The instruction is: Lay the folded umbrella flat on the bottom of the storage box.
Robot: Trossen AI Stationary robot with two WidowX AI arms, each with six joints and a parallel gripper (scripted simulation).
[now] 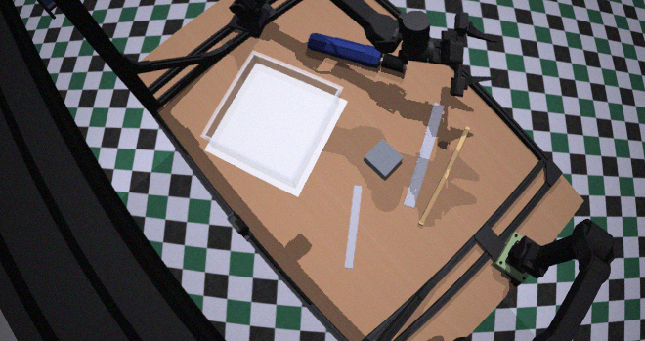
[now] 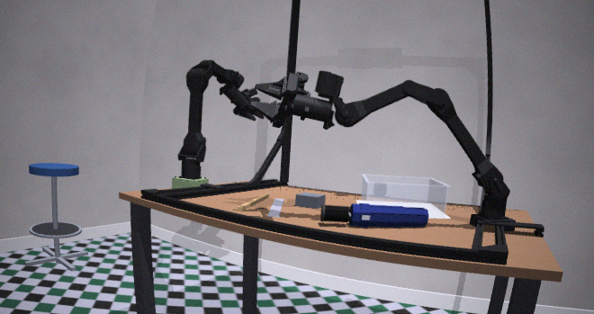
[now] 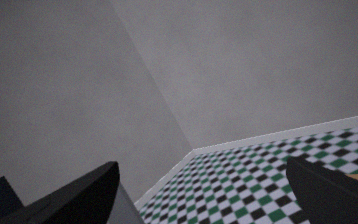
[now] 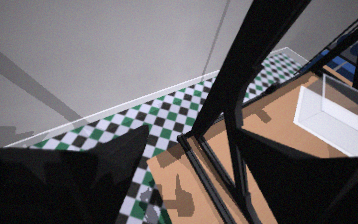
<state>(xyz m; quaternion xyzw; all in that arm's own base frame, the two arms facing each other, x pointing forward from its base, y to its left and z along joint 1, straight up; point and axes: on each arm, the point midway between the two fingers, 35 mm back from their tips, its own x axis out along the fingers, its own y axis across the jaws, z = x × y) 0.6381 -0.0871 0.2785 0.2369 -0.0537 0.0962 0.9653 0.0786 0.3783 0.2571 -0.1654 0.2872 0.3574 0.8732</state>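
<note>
Now: left hand 30 cm to the right of the folded umbrella, 28 cm above it and 6 cm past it. Round my left hand: clear storage box (37 cm behind, 31 cm to the left, 26 cm below); wooden stick (30 cm below, 15 cm behind, 10 cm to the right); grey block (29 cm below, 24 cm behind, 4 cm to the left).
</note>
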